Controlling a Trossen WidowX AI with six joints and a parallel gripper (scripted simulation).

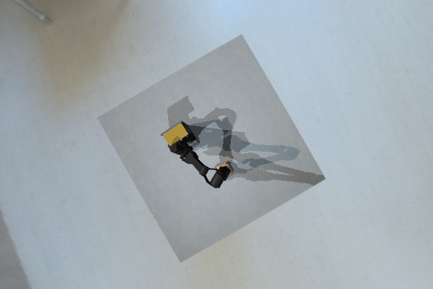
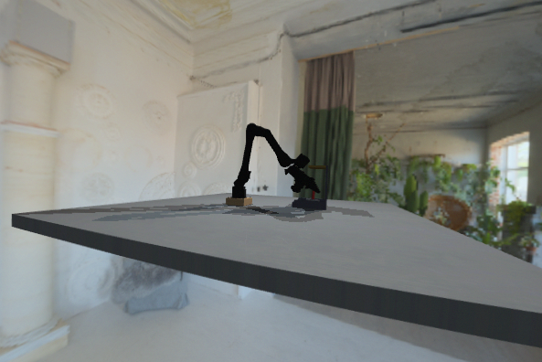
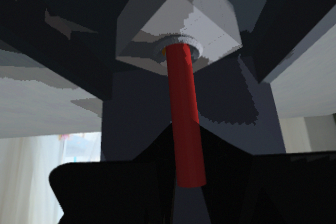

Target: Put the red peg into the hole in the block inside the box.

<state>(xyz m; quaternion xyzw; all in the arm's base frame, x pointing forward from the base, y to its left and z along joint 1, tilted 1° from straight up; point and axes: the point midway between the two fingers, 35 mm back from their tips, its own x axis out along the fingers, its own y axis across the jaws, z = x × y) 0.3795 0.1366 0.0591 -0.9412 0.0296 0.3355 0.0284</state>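
Right now the red peg is 30 mm behind my gripper tip and 10 mm below it. The rest, counted from my gripper tip: yellow roof: 10 mm behind, 130 mm above; then back wall: 30 mm ahead, 40 mm above.
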